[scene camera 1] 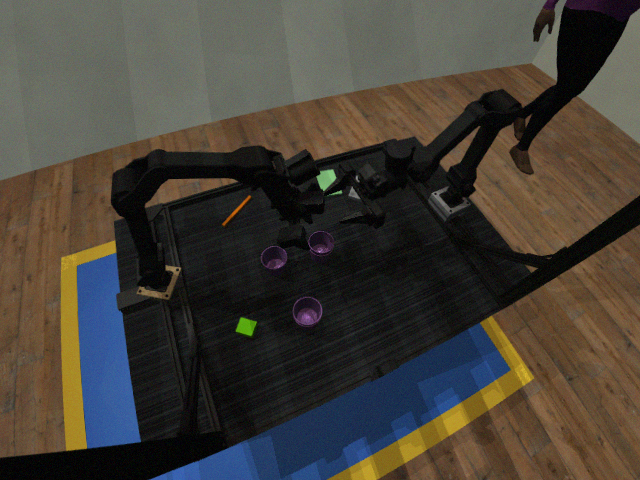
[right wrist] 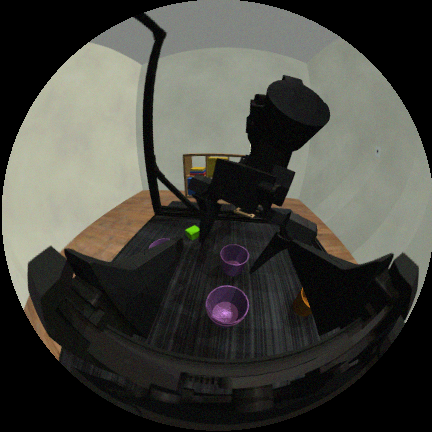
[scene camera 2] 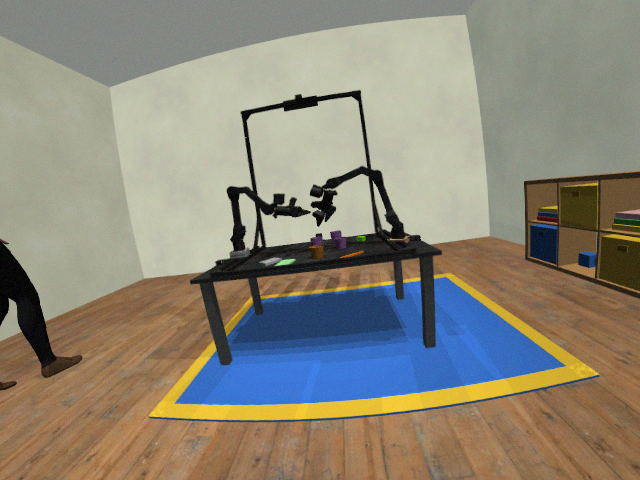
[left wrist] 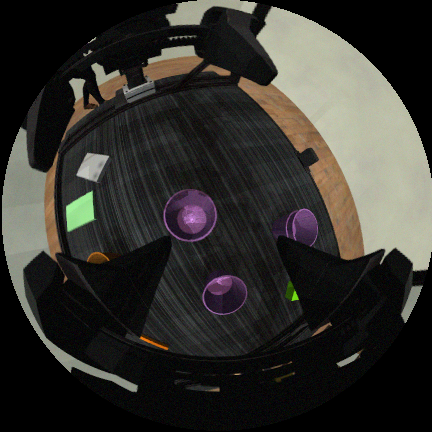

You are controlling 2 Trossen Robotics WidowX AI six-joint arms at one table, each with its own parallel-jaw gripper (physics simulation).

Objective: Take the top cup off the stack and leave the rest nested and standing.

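Places are measured from the left arm's base along level axes (x ahead, y left, z up), in millimetres.
Pixels of known places: left gripper, fingertip midpoint: (scene camera 1: 309,236) (right wrist: 223,256) (scene camera 2: 321,224) (left wrist: 224,241); right gripper, fingertip midpoint: (scene camera 1: 330,208) (right wrist: 237,244) (scene camera 2: 310,212) (left wrist: 159,83); left arm's base, link origin: (scene camera 1: 159,280) (scene camera 2: 398,237); right arm's base, link origin: (scene camera 1: 451,198) (scene camera 2: 239,250) (left wrist: 136,82).
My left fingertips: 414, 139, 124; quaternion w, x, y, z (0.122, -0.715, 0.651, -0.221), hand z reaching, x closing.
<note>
For each thing: its middle in the pictures, then the offset to it from my left fingertips, as dx, dy, dz.
- nested pair with two rims, body centre: (left wrist: 295,230) (scene camera 1: 306,313) (scene camera 2: 336,235) +18, -173, -104
- cup with one rim, body centre: (left wrist: 223,288) (right wrist: 231,260) (scene camera 1: 274,263) (scene camera 2: 340,242) -96, -32, -122
- orange cup, body centre: (left wrist: 109,270) (right wrist: 307,299) (scene camera 2: 317,251) -87, +192, -122
- green cube, body centre: (scene camera 1: 247,327) (left wrist: 295,289) (right wrist: 192,232) (scene camera 2: 361,238) -133, -226, -140
- orange stick, body centre: (scene camera 1: 237,210) (scene camera 2: 352,255) -267, +155, -148
- pale green sheet, body centre: (left wrist: 79,211) (scene camera 1: 328,183) (scene camera 2: 285,263) +23, +333, -148
- grey piece, body centre: (left wrist: 92,166) (scene camera 1: 361,189) (scene camera 2: 270,261) +144, +322, -146
Three purple cup spots stand upright on the table. One near the middle (scene camera 1: 321,246) (scene camera 2: 316,240) (left wrist: 190,215) (right wrist: 227,306) shows a second rim in scene camera 1. A nested pair with two rims (scene camera 1: 307,312) (scene camera 2: 336,234) (left wrist: 304,227) stands apart. A cup with one rim (scene camera 1: 273,258) (scene camera 2: 339,242) (left wrist: 225,295) (right wrist: 234,259) stands beside the middle one. My left gripper (scene camera 1: 309,227) (scene camera 2: 322,222) (left wrist: 224,241) is open and empty above the middle cups. My right gripper (scene camera 1: 334,206) (scene camera 2: 309,212) (right wrist: 237,244) is open and empty, in the air near it.
An orange cup (scene camera 2: 316,252) (left wrist: 98,258) (right wrist: 301,304) is hidden in scene camera 1. A green cube (scene camera 1: 246,326) (scene camera 2: 360,238) (right wrist: 192,232), an orange stick (scene camera 1: 236,210) (scene camera 2: 352,254), a pale green sheet (scene camera 2: 285,262) (left wrist: 80,211) and a grey piece (scene camera 2: 270,261) (left wrist: 93,167) lie on the table.
</note>
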